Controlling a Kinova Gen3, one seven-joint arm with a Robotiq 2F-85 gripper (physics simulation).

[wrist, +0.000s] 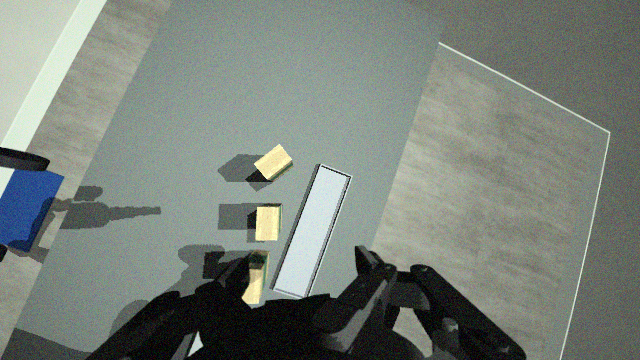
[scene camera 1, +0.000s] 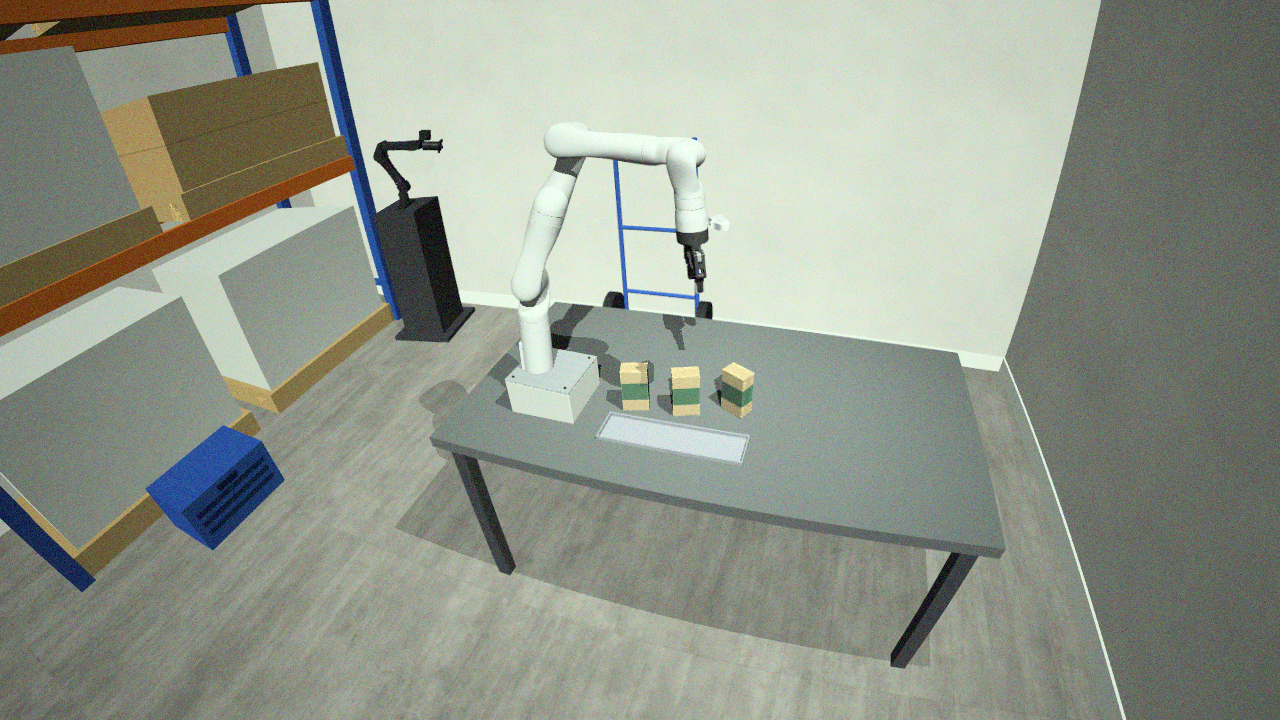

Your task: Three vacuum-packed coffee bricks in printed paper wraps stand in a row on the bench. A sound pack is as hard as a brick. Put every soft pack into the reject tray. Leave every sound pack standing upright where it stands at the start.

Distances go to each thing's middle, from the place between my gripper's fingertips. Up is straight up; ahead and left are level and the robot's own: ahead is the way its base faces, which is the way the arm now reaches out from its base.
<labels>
The reject tray (scene camera 1: 698,442) is 460 mm below my hand, 60 mm to the right of it and 60 mm behind it.
</labels>
